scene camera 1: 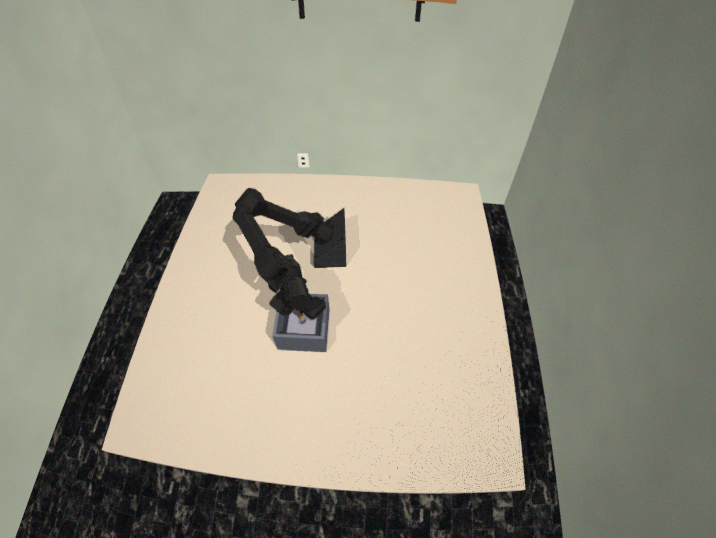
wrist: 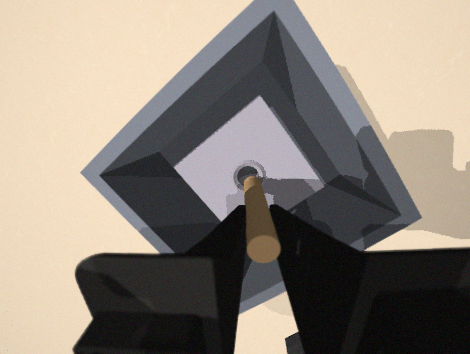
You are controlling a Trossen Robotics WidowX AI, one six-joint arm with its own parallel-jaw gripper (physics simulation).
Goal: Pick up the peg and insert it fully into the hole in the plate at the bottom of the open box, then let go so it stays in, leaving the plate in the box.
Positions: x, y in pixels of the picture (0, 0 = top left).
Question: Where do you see a tan peg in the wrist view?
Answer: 263, 246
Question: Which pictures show the gripper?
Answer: Scene camera 1 and the wrist view: all of them.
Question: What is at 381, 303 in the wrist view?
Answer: The gripper.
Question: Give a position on a pale lilac plate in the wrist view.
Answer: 253, 137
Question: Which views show the blue-grey box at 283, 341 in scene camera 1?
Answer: Scene camera 1 and the wrist view: all of them.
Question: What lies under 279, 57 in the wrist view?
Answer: A blue-grey box.
